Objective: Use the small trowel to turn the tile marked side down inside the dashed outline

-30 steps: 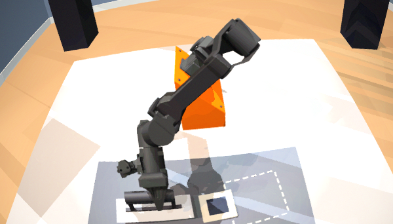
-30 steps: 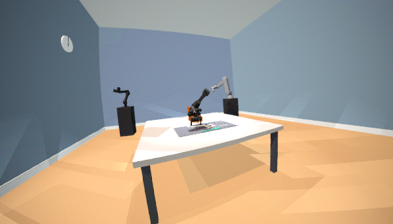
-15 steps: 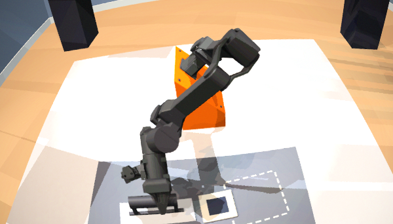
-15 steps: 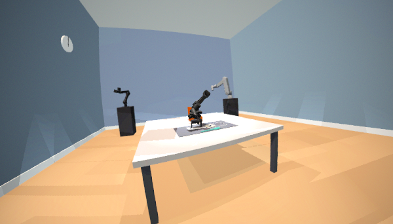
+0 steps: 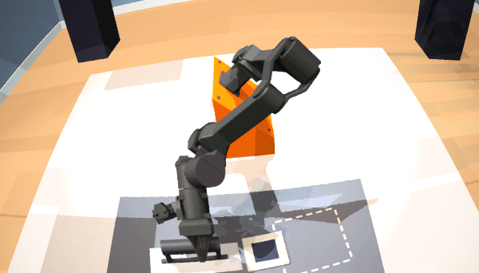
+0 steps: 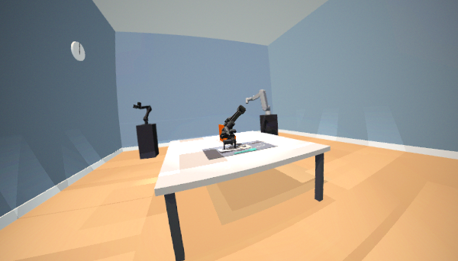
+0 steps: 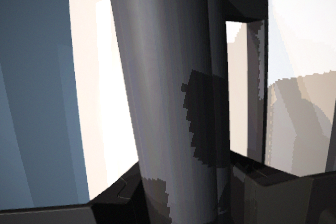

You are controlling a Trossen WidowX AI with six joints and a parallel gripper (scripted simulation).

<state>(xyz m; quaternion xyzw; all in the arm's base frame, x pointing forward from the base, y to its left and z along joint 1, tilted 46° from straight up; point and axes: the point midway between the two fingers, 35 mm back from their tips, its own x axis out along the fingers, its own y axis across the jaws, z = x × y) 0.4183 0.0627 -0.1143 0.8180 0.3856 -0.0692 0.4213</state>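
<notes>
My gripper tip is now 8 cm above the mat, 7 cm to the right of it and 6 cm past it. Also, from my gripper tip: white tile: 13 cm to the left, 5 cm below, 5 cm behind; trowel: 3 cm behind, 1 cm below.
</notes>
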